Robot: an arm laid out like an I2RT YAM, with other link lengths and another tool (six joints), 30 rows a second.
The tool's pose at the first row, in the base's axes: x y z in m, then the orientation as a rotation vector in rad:
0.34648 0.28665 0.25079 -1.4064 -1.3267 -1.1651
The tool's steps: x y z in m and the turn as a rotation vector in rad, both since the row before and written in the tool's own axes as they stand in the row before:
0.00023 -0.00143 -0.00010 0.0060 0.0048 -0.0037
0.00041 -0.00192 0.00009 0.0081 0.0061 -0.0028
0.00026 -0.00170 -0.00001 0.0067 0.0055 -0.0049
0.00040 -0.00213 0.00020 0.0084 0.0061 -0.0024
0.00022 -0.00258 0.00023 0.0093 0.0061 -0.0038
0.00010 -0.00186 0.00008 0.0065 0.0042 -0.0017
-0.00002 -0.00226 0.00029 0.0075 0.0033 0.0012
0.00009 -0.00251 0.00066 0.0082 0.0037 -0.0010
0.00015 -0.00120 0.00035 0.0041 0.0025 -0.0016
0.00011 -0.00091 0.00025 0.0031 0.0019 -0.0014
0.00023 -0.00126 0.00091 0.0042 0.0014 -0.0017
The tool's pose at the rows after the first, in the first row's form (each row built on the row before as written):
0.34505 0.28670 0.25102 -1.3966 -1.3289 -1.1653
0.34314 0.28699 0.25137 -1.3848 -1.3303 -1.1639
0.34144 0.28712 0.25160 -1.3733 -1.3333 -1.1647
0.33932 0.28749 0.25191 -1.3615 -1.3345 -1.1628
0.33675 0.28785 0.25203 -1.3483 -1.3372 -1.1611
0.33489 0.28800 0.25207 -1.3396 -1.3383 -1.1592
0.33264 0.28833 0.25195 -1.3324 -1.3381 -1.1541
0.33014 0.28903 0.25187 -1.3233 -1.3396 -1.1501
0.32894 0.28941 0.25194 -1.3177 -1.3408 -1.1492
0.32803 0.28968 0.25199 -1.3133 -1.3418 -1.1486
0.32677 0.29061 0.25204 -1.3084 -1.3439 -1.1471

